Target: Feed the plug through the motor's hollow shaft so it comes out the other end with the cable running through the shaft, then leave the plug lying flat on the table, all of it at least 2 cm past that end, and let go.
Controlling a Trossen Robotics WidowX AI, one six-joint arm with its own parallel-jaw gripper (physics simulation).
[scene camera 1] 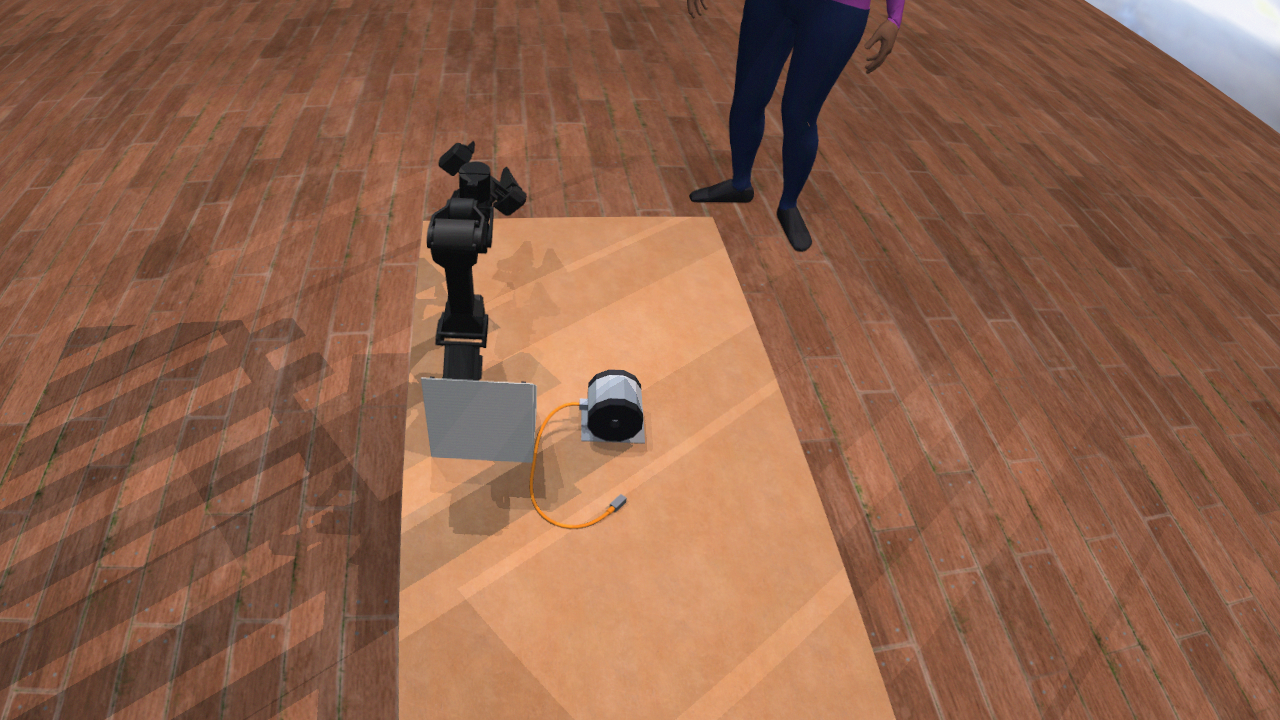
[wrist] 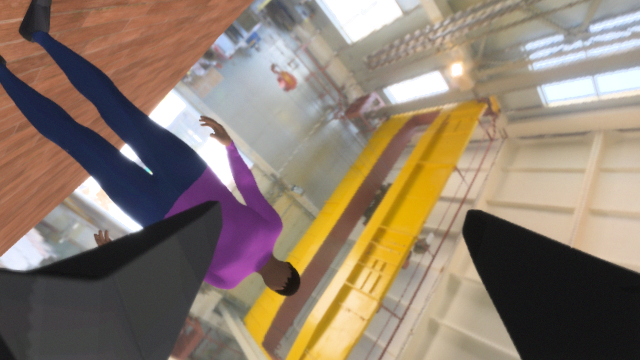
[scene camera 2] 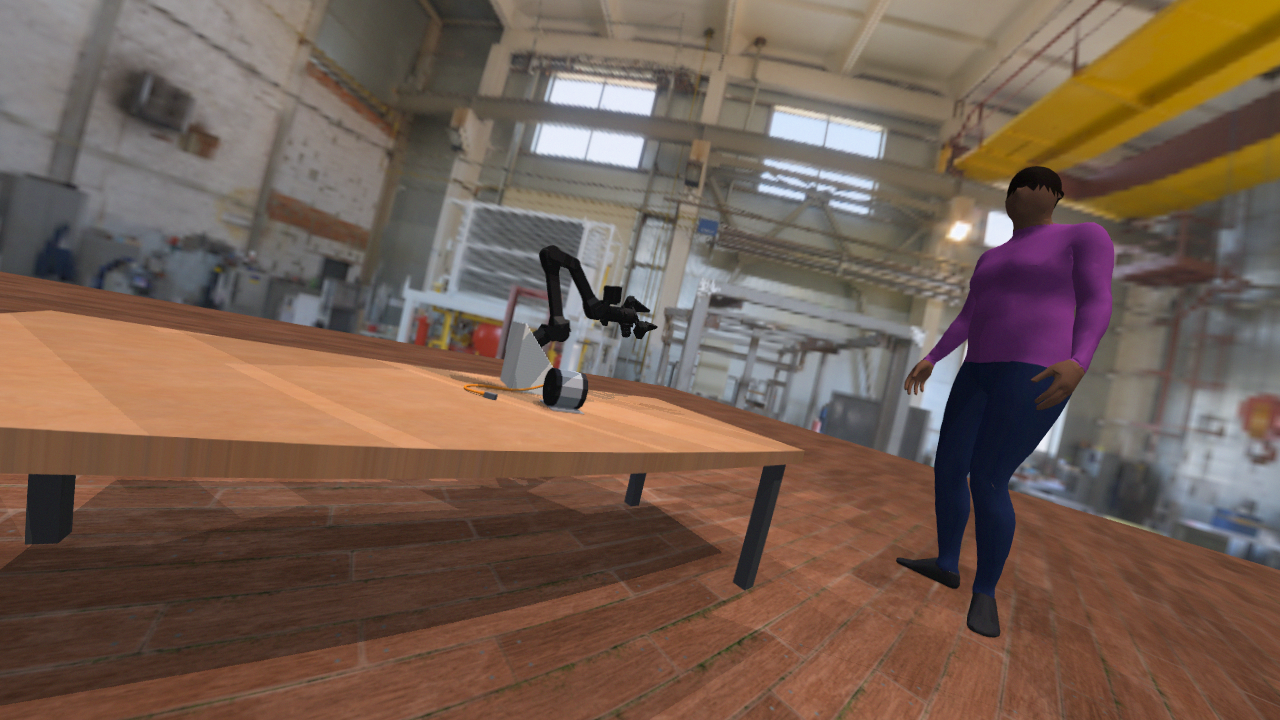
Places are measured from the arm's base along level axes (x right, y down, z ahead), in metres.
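Pixels of known places: gripper, between the fingertips: [scene camera 1: 489, 155] [wrist: 345, 217] [scene camera 2: 653, 319]; arm's base, origin of its link: [scene camera 1: 460, 380] [scene camera 2: 530, 344].
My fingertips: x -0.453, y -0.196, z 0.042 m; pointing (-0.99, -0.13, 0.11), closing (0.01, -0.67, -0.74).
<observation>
Ahead of a thing's pixels: the offset from my fingertips to its top centre. "spot": to the spot under its first point.
The motor @(dx +0.434, dy +0.235, dz +0.237 m) [scene camera 1: 615, 390] [scene camera 2: 567, 390], a silver drum with black ends on a grey base, stands on the table [scene camera 1: 698, 573] [scene camera 2: 268, 452]. The shaft opening @(spot: dx +0.465, dy +0.295, dz +0.237 m) [scene camera 1: 614, 421] shows as a small hole in its near black end in scene camera 1. The orange cable @(spot: dx +0.673, dy +0.331, dz +0.146 m) [scene camera 1: 572, 526] [scene camera 2: 465, 387] runs from the motor's left side in a wide curve to the grey plug @(dx +0.627, dy +0.323, dz +0.229 m) [scene camera 1: 617, 503] [scene camera 2: 490, 395]. The plug lies on the table in front of the motor, apart from it. My gripper [scene camera 1: 489, 155] [scene camera 2: 652, 317] [wrist: 345, 217] is open and empty, raised high and well behind the motor, pointing away from it.
A grey upright panel [scene camera 1: 480, 420] [scene camera 2: 522, 358] stands at the arm's base, left of the motor, beside the cable's curve. A person [scene camera 1: 796, 89] [scene camera 2: 1038, 295] [wrist: 240, 230] in a purple top stands on the floor beyond the table's far end.
</observation>
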